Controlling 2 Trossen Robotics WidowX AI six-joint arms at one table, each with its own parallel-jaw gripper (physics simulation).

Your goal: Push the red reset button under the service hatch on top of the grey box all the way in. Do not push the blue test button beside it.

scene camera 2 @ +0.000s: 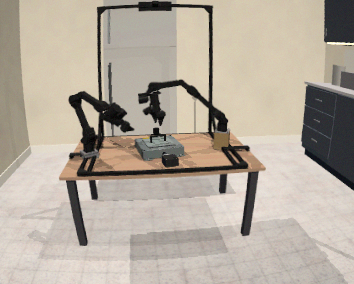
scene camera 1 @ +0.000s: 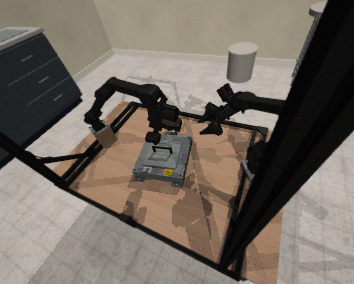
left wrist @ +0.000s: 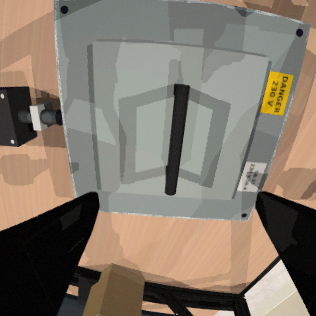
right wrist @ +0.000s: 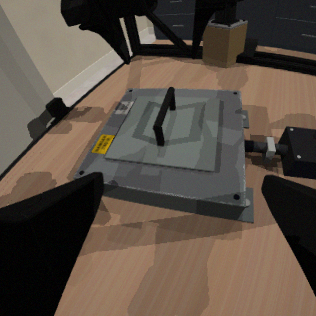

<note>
The right gripper is open, with nothing in its grasp. Also in view: a service hatch. Further things: the left gripper and a grey box.
The left gripper also shows in the right wrist view.
</note>
